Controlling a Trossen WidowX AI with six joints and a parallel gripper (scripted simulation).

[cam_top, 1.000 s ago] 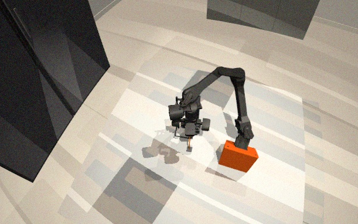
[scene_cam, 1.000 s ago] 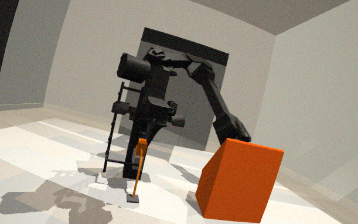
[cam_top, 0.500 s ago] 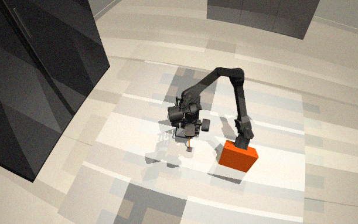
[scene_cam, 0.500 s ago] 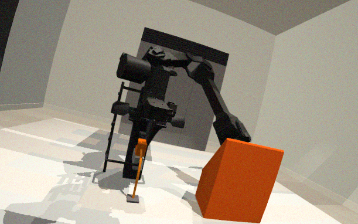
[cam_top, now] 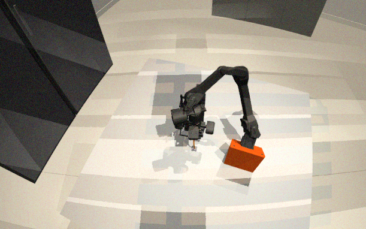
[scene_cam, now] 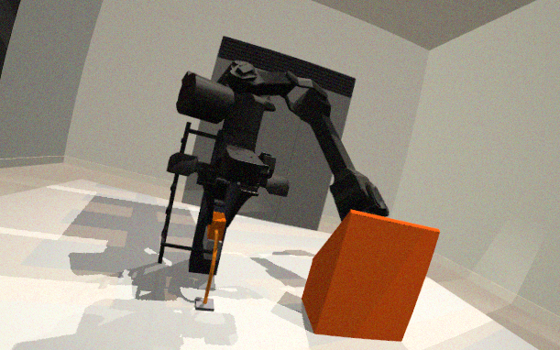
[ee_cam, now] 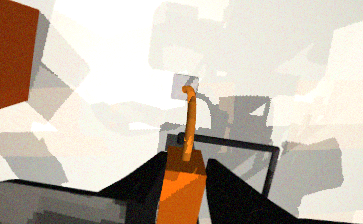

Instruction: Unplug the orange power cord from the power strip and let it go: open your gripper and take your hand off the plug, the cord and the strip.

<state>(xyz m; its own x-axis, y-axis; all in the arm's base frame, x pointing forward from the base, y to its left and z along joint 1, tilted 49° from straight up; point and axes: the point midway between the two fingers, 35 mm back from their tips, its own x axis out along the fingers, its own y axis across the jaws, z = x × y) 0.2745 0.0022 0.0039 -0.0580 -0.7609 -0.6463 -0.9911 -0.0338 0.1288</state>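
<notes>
My gripper tip is now 100 mm to the left of the thin black frame, 100 mm short of it and 10 mm below it. The rest, counted from my gripper tip: orange plug: 40 mm to the right, 10 mm ahead.
</notes>
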